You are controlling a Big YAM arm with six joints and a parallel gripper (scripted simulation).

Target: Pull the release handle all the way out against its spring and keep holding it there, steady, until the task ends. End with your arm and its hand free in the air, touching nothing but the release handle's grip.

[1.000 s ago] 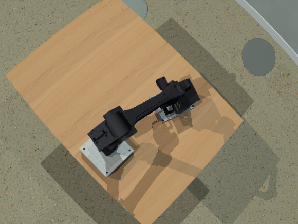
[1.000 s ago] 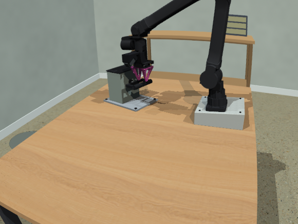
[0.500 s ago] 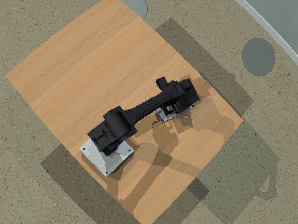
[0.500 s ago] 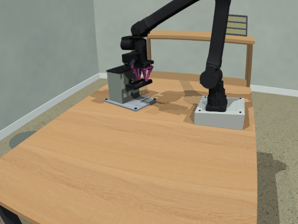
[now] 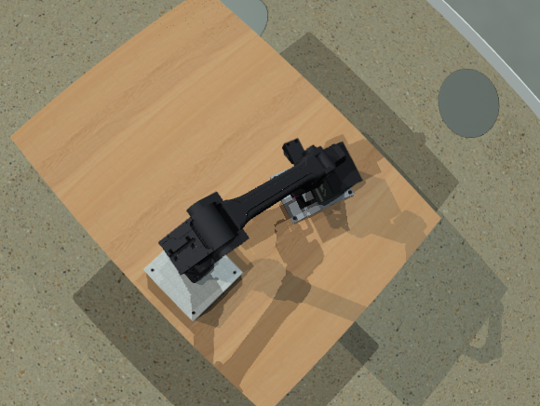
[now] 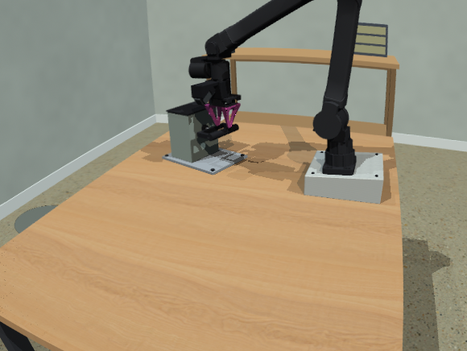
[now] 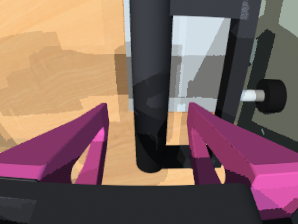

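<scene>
The release handle grip is 5 cm ahead of my hand, 2 cm to the right of it and 3 cm below it. The rest, counted from my hand: grey baseplate (9 cm ahead, 3 cm to the right, 13 cm below).
</scene>
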